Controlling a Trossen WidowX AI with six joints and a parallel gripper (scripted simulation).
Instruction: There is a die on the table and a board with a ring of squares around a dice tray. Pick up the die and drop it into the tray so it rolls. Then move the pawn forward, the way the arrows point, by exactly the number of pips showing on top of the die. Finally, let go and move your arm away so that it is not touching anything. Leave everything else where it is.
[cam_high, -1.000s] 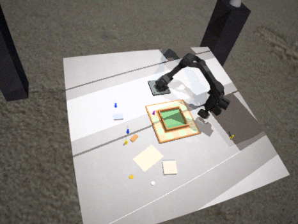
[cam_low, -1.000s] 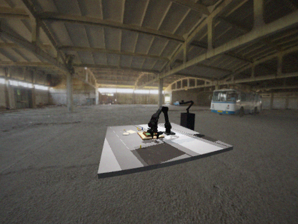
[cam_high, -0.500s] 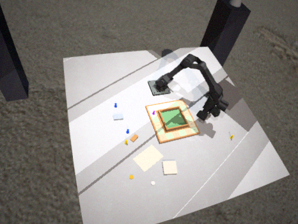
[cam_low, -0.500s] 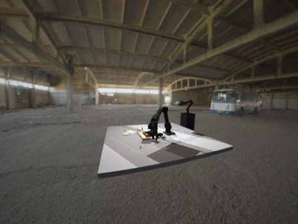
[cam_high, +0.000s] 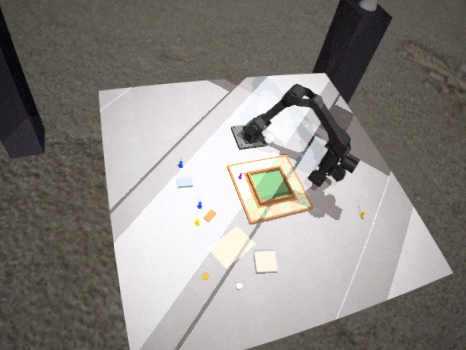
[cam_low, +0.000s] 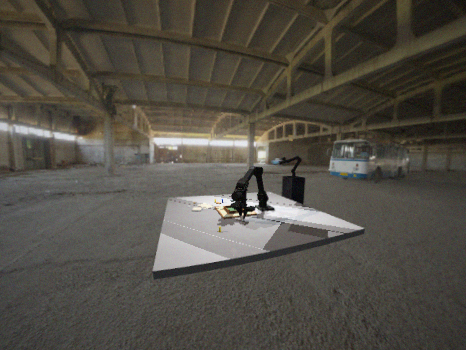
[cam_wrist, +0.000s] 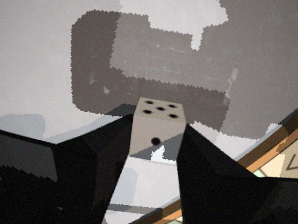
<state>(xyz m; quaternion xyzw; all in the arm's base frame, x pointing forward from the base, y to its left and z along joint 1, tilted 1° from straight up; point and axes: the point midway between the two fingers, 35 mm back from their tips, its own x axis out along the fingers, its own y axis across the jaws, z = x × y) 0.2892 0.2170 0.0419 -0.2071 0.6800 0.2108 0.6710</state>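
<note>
My gripper tip is now 80 mm past the purple pawn, 330 mm to the left of it and 10 mm below it. The rest, counted from my gripper tip: white tile (290 mm ahead, 360 mm to the right, 20 mm below); then die (right at my gripper tip); then green dice tray (20 mm behind, 220 mm to the right, 10 mm below).
</note>
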